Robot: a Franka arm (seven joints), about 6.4 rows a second.
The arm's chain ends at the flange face. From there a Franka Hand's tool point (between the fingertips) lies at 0.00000 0.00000 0.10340 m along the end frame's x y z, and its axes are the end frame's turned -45 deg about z.
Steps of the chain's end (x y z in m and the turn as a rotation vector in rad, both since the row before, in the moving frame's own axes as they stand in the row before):
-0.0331 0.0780 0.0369 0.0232 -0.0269 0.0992
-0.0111 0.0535 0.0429 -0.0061 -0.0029 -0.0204
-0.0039 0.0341 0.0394 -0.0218 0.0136 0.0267
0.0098 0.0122 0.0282 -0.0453 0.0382 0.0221
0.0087 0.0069 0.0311 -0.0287 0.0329 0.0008
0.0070 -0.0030 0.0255 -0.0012 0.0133 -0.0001
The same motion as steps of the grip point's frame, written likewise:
-0.0786 0.0281 0.0368 0.0354 -0.0026 0.0992
-0.0463 0.0302 0.0429 -0.0023 -0.0064 -0.0204
-0.0275 0.0239 0.0394 -0.0250 -0.0058 0.0267
-0.0023 0.0217 0.0280 -0.0590 -0.0050 0.0221
0.0016 0.0155 0.0310 -0.0436 0.0030 0.0008
0.0080 0.0039 0.0255 -0.0103 0.0086 -0.0001

